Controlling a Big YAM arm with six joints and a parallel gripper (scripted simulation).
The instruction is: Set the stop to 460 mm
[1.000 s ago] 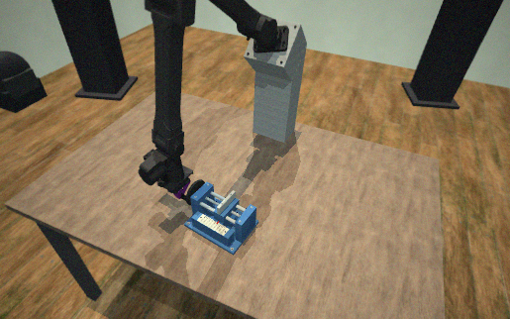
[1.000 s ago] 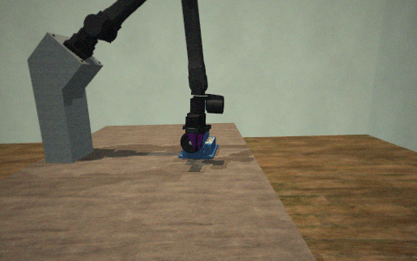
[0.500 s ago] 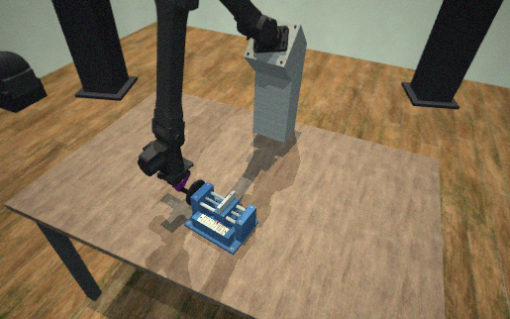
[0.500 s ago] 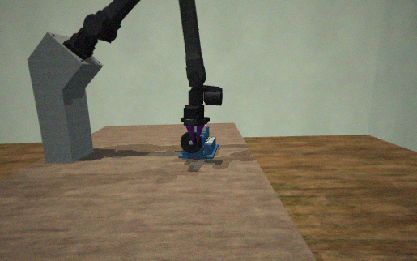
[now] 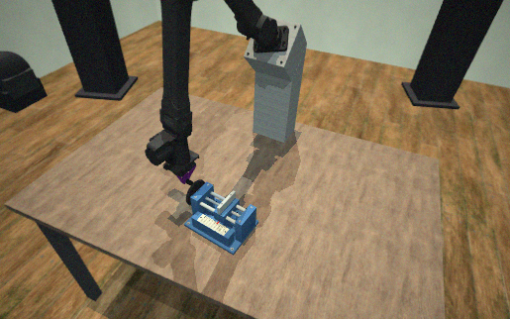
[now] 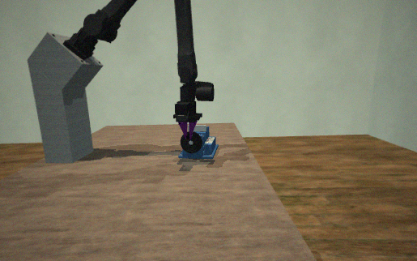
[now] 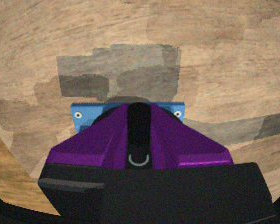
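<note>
My hand is 10 mm short of the dark handle and 10 mm to the right of it. Also, from my hand: black handwheel: 10 mm ahead, 30 mm to the left, 10 mm below; stop fixture: 90 mm ahead, 150 mm to the left, 20 mm below.
</note>
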